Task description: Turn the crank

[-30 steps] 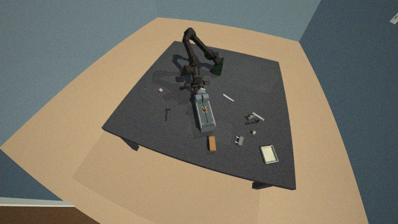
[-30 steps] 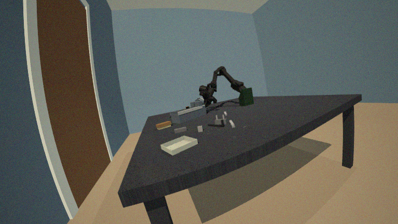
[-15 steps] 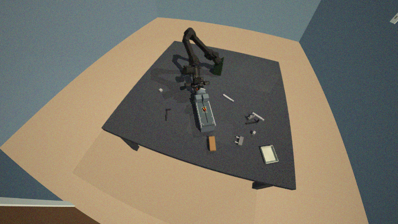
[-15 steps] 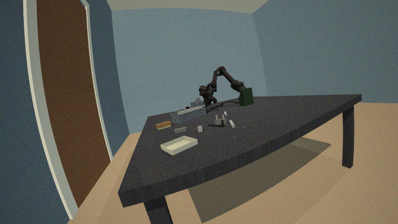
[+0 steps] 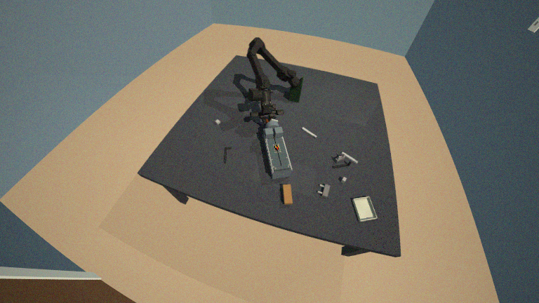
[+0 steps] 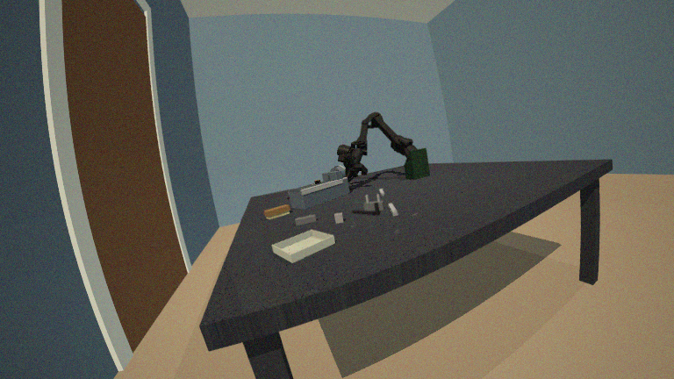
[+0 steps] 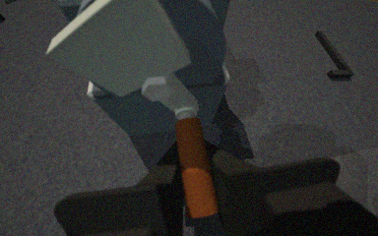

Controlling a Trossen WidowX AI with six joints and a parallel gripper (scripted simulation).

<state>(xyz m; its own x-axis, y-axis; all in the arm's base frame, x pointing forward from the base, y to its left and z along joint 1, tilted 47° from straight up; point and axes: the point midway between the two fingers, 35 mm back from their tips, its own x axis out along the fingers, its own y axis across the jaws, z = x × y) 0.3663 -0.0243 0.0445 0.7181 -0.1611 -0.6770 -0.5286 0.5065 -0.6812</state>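
Right now the orange crank handle is 30 mm above my gripper tip, 20 mm behind it and 10 mm to the right of it. From my gripper tip the other things lie so: crank (40 mm above, 10 mm behind); then red pointer (140 mm ahead, 110 mm to the left, 50 mm above); then orange block (310 mm ahead, 230 mm to the left, 20 mm below).
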